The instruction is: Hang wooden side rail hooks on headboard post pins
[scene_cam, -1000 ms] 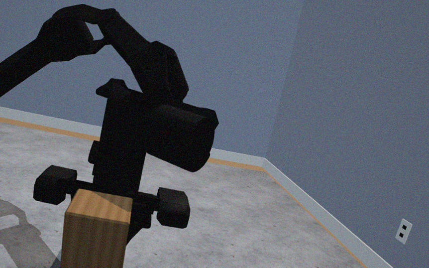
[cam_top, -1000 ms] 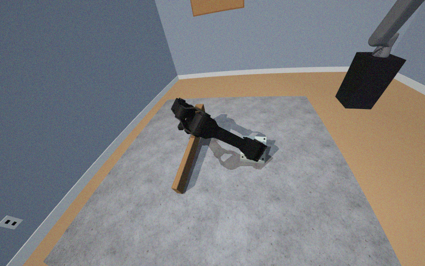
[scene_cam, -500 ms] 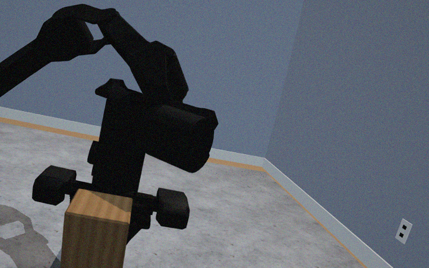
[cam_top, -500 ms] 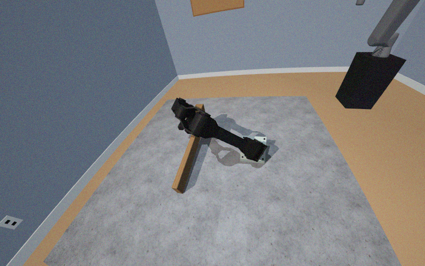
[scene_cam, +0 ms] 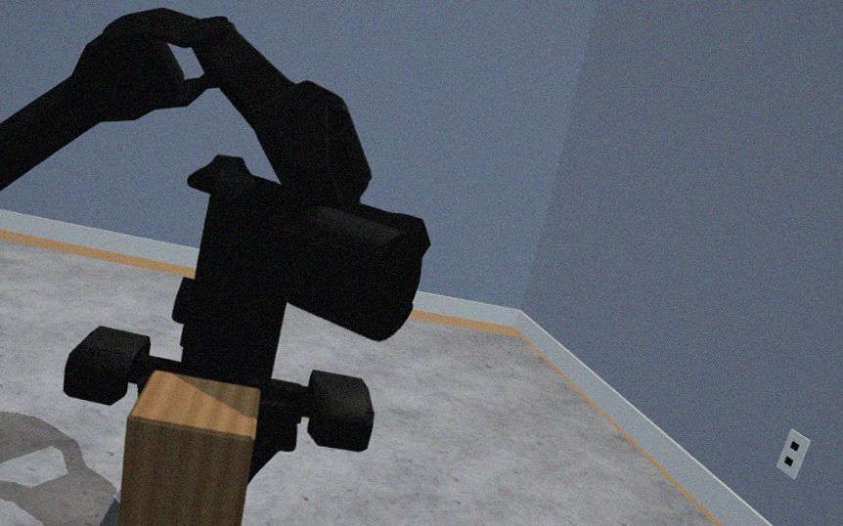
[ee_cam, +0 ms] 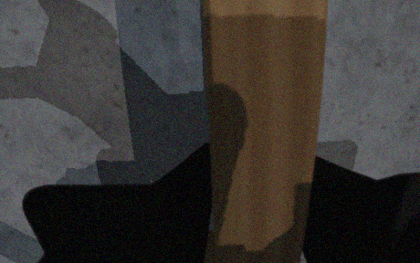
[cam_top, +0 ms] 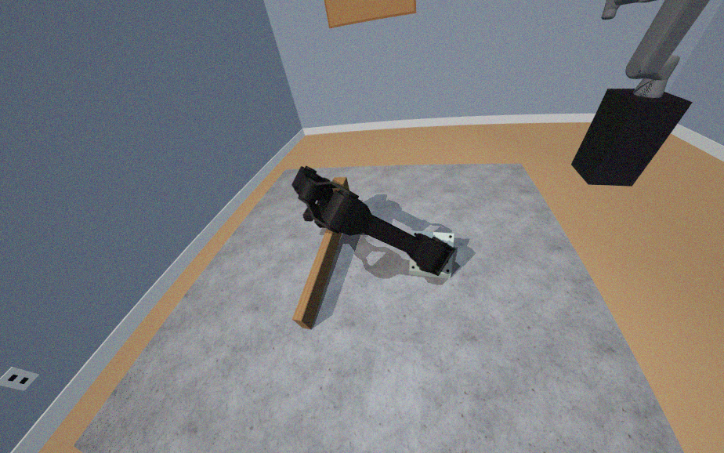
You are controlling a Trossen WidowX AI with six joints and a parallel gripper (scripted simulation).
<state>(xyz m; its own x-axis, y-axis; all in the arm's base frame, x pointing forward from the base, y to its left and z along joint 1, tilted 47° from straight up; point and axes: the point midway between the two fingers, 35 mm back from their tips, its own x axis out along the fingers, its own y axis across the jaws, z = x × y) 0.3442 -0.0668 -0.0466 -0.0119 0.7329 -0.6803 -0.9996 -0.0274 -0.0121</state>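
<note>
Now: the wooden headboard post 12 cm to the right of my gripper tip and 4 cm above it.
</note>
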